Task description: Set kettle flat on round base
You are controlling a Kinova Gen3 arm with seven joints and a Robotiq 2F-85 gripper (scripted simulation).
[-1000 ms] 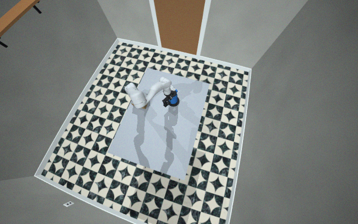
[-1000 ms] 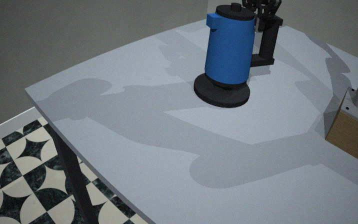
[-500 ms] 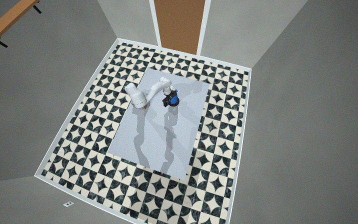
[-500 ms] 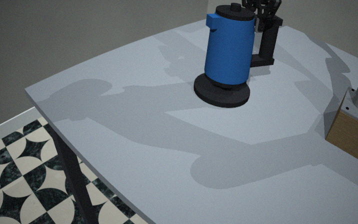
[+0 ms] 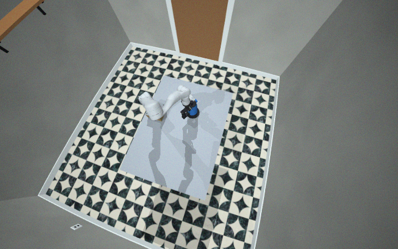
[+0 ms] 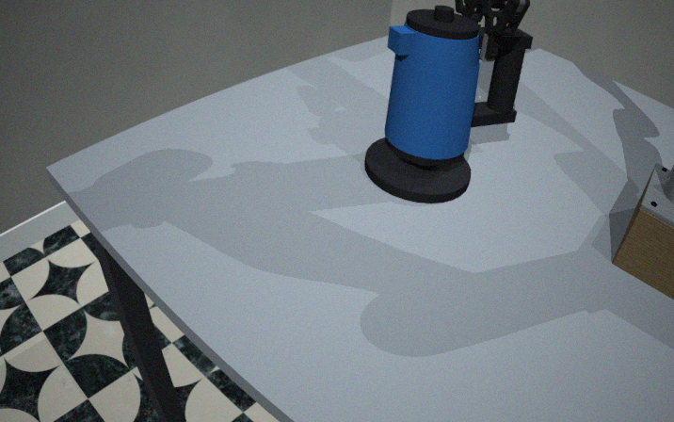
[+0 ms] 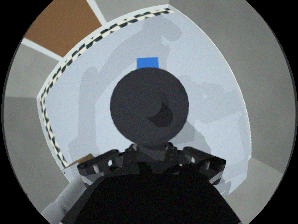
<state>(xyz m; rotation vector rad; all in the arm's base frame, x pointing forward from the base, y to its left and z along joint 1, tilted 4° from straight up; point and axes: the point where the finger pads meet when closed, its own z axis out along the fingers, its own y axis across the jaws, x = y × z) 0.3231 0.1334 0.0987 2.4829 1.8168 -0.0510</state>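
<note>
The blue kettle lies 50 mm below my hand, 20 mm to the left of it and 10 mm ahead of it. From my hand the other things lie so: round black base: 180 mm below, 60 mm to the left, 20 mm ahead.
</note>
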